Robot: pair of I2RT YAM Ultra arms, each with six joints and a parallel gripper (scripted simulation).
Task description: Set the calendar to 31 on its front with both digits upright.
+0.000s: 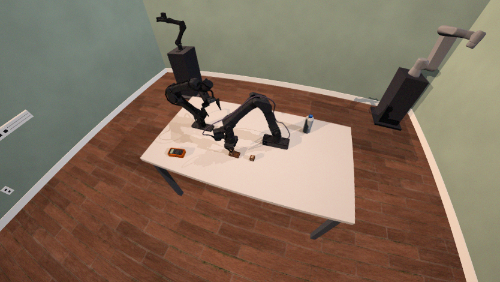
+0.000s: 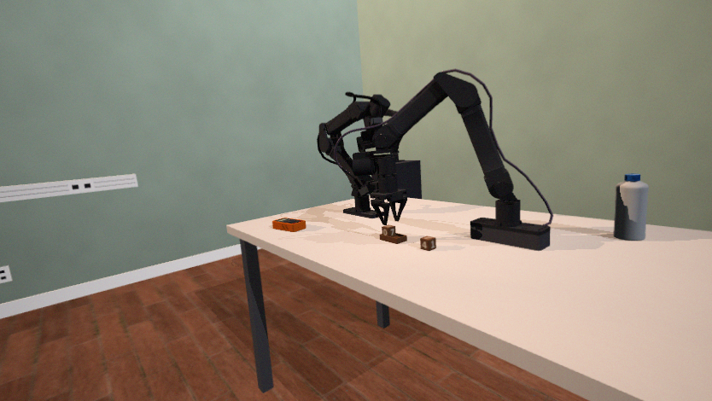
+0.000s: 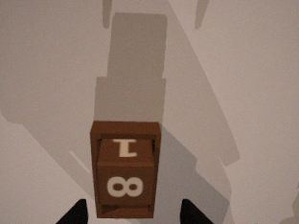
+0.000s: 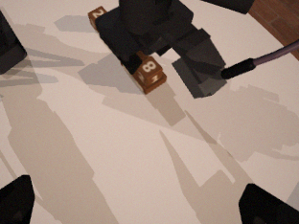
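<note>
Now: left hand 10 mm to the right of the brown tray and 50 mm above it.
</note>
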